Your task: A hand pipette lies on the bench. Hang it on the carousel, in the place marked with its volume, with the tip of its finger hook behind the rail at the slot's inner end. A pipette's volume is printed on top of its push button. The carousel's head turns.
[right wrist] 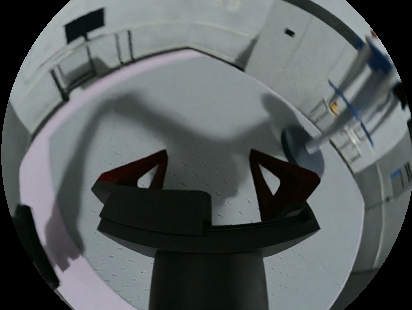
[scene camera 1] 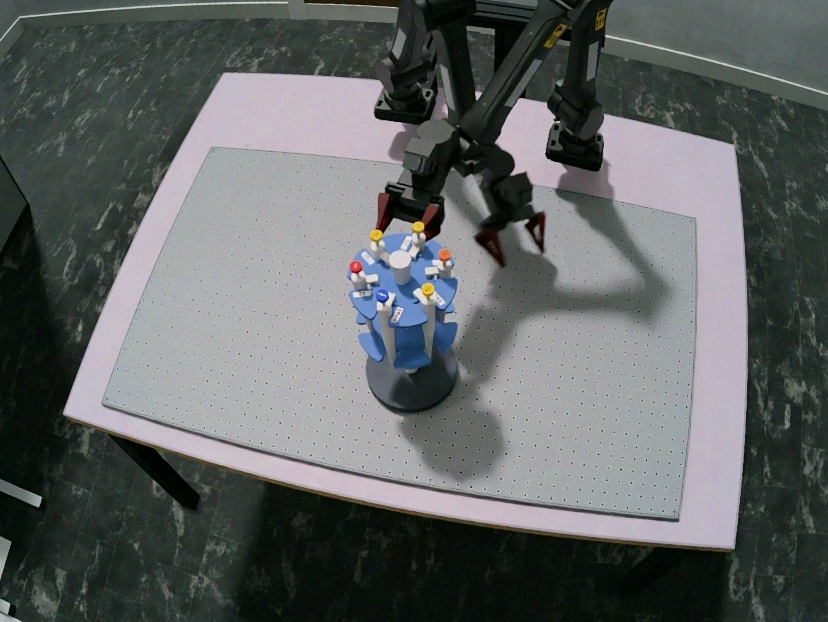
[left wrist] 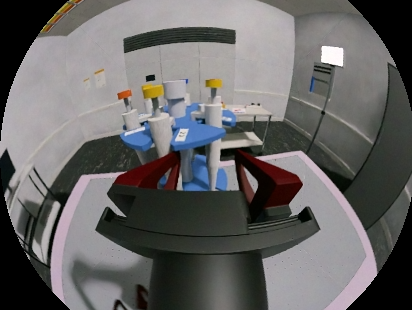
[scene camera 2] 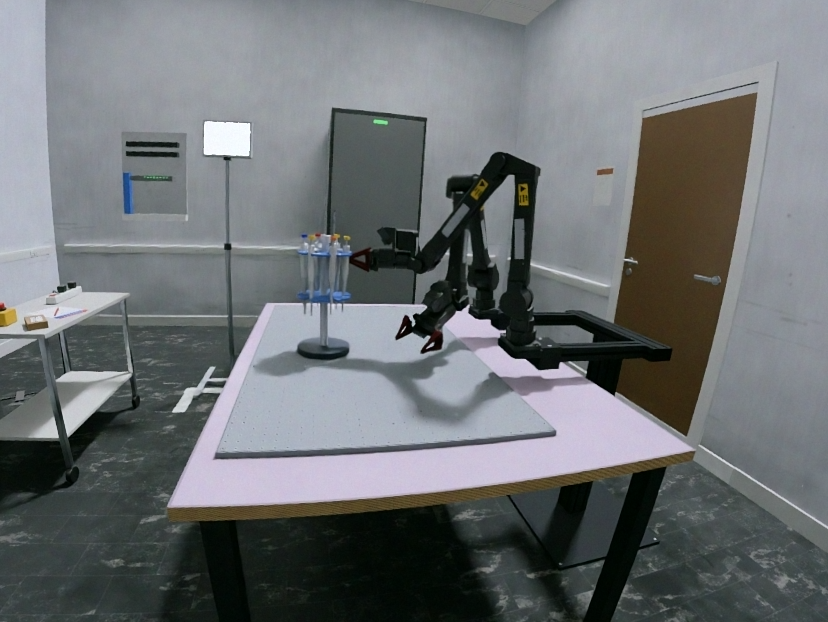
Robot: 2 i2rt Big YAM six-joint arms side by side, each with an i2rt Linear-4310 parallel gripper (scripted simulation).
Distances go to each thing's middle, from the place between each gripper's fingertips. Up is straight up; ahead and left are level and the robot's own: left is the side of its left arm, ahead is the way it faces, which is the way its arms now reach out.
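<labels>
The orange-button pipette [left wrist: 132,120] is 190 mm higher than my right hand [scene camera 1: 521,262], and it is 240 mm ahead of that hand and 90 mm to the right of it.
Counted from my left hand, the pipette is 90 mm to the left, 40 mm below and 50 mm ahead. So, by its middle, the orange-button pipette is nearer to my left hand than to my right hand.
</labels>
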